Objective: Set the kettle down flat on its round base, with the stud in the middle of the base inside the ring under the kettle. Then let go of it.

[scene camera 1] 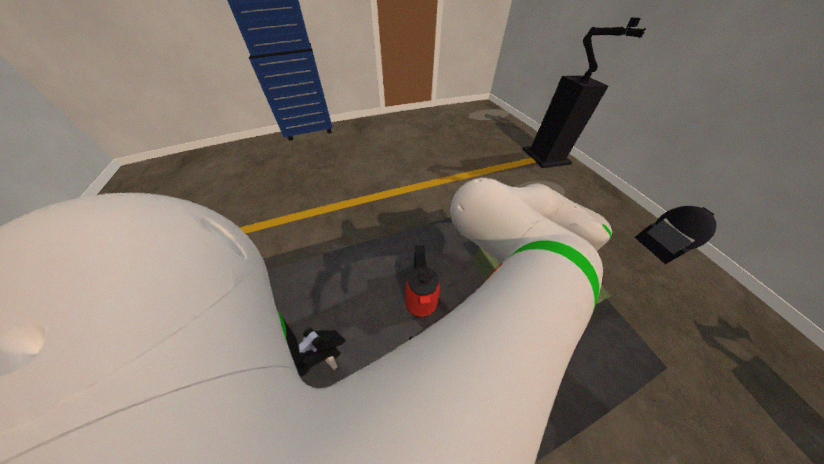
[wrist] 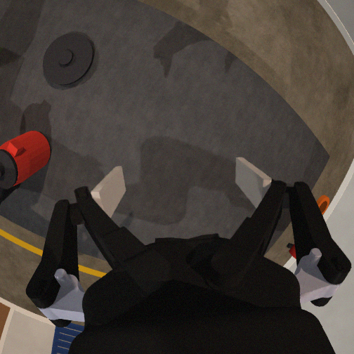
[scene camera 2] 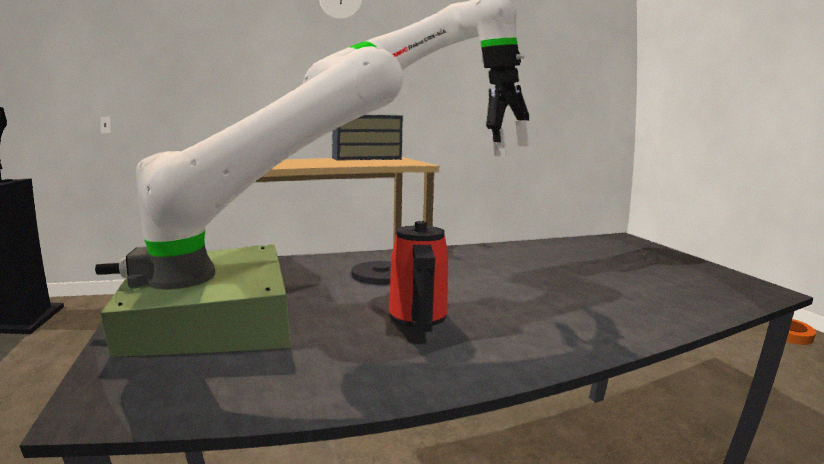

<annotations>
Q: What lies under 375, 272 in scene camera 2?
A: A round black base.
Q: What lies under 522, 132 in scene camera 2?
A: The gripper.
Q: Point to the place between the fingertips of the gripper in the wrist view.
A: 179, 173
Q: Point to a round black base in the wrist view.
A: At 68, 57
</annotations>
